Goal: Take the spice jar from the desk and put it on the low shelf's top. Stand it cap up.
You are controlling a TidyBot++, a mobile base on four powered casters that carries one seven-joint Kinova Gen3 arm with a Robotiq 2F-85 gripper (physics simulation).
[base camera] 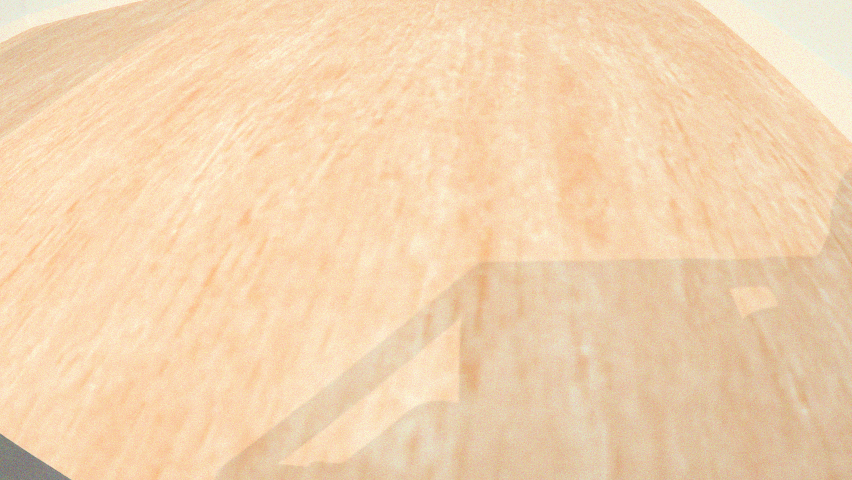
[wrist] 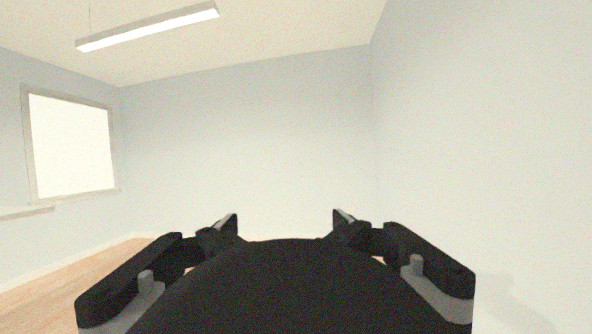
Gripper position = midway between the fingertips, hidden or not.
Observation:
In view: the gripper (wrist: 285, 221) and a window (wrist: 69, 145).

